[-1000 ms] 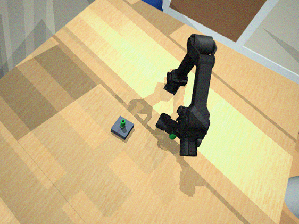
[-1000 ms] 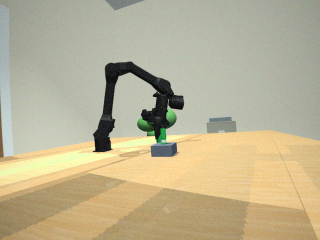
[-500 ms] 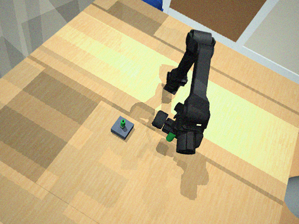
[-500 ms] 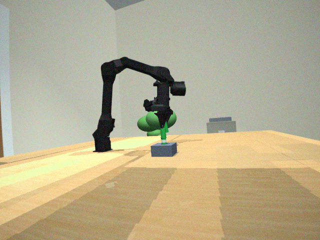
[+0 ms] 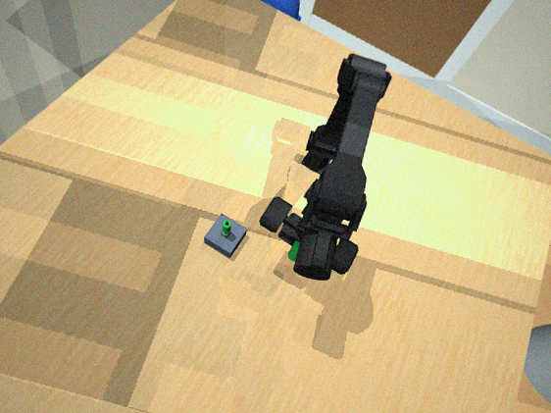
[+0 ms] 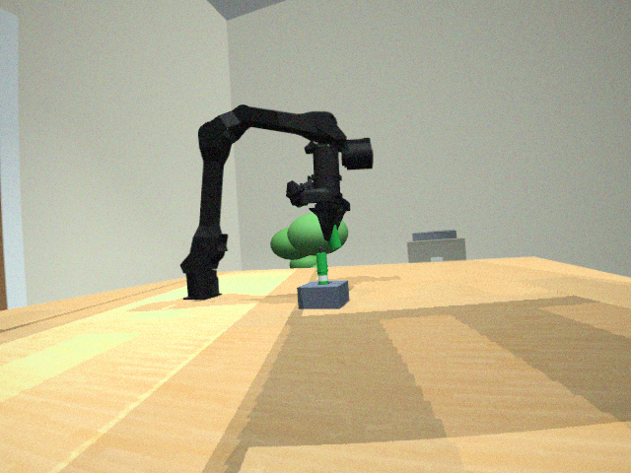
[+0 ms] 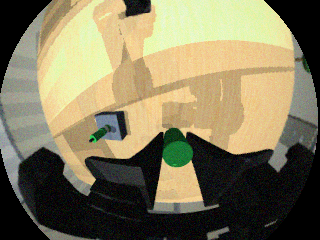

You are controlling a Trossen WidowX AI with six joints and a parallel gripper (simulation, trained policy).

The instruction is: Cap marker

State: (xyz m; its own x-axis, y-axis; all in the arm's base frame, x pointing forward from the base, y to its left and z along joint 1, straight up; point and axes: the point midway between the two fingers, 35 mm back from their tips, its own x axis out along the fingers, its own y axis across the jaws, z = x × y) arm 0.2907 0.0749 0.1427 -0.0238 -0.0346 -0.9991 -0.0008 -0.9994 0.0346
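Right now my gripper tip is 30 mm short of the green marker, 160 mm to the left of it and 30 mm above it. Also, from my gripper tip: grey-blue holder block (30 mm ahead, 160 mm to the right, 90 mm below); green cap (10 mm ahead, 10 mm above).
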